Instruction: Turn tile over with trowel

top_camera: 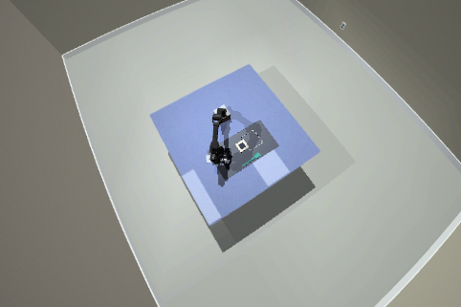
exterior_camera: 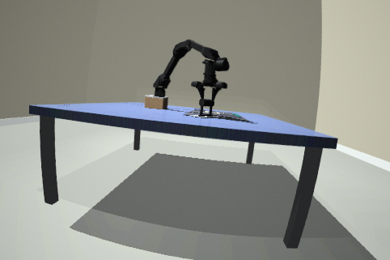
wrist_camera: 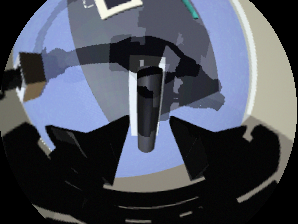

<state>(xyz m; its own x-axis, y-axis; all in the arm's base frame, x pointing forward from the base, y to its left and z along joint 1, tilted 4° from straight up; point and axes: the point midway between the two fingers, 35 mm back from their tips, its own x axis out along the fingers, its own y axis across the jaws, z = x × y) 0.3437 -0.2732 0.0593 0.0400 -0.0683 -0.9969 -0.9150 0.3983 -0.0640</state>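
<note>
Now: gripper tip 40 mm above the small trowel, 20 mm to the right of it and 10 mm short of it. From my gripper tip the other things lie so: dark mat (280 mm to the left, 100 mm below, 50 mm ahead); then teal trowel (300 mm to the left, 190 mm ahead, 80 mm below); then white tile (280 mm to the left, 70 mm below, 30 mm ahead).
</note>
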